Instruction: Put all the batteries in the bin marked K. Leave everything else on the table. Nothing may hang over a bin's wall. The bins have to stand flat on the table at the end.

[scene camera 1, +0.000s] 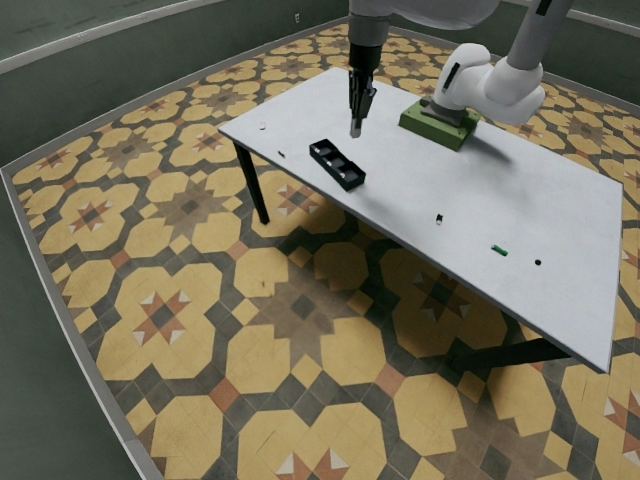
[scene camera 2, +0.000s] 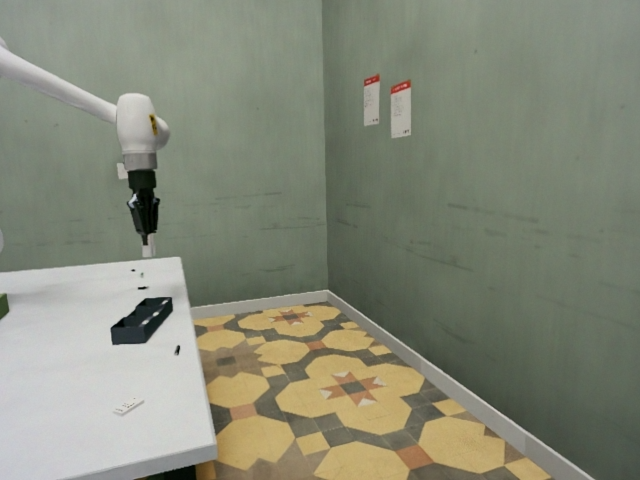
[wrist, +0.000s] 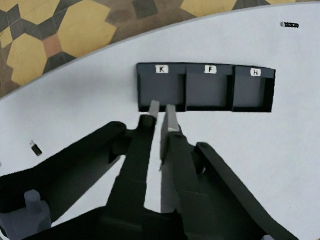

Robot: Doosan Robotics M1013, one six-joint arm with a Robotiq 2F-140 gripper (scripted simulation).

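Observation:
Scene camera 2 shows the gripper, and the wrist view shows the gripper as well. Along with the gripper, a bin marked K appears in the pictures.

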